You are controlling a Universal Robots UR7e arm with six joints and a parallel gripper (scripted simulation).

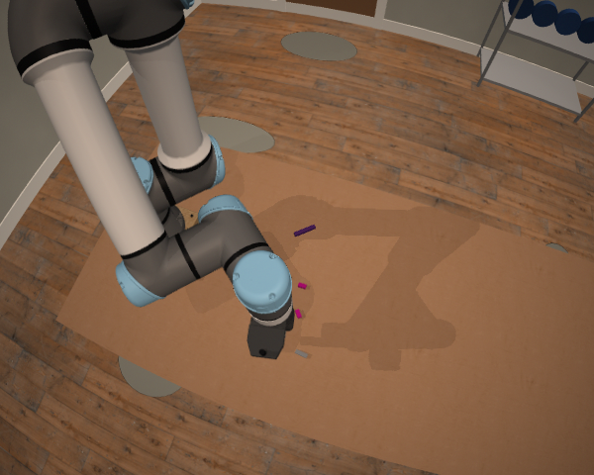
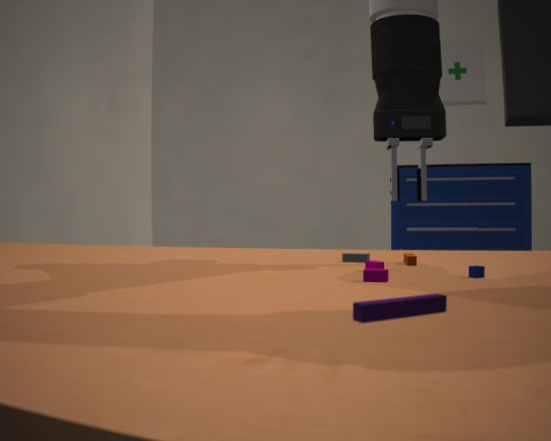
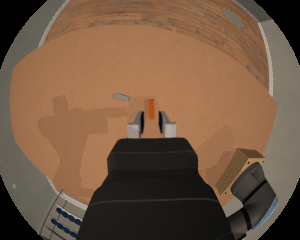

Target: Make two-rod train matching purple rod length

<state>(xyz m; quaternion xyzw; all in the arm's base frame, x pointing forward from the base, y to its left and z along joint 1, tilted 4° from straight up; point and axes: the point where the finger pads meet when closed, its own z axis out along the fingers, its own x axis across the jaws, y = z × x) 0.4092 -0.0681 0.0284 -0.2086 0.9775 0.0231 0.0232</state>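
The orange rod is 80 mm below my hand. Round my hand: grey rod 70 mm ahead, 80 mm below; purple rod 90 mm behind, 280 mm to the left, 80 mm below; blue rod 100 mm behind, 90 mm to the left, 80 mm below.
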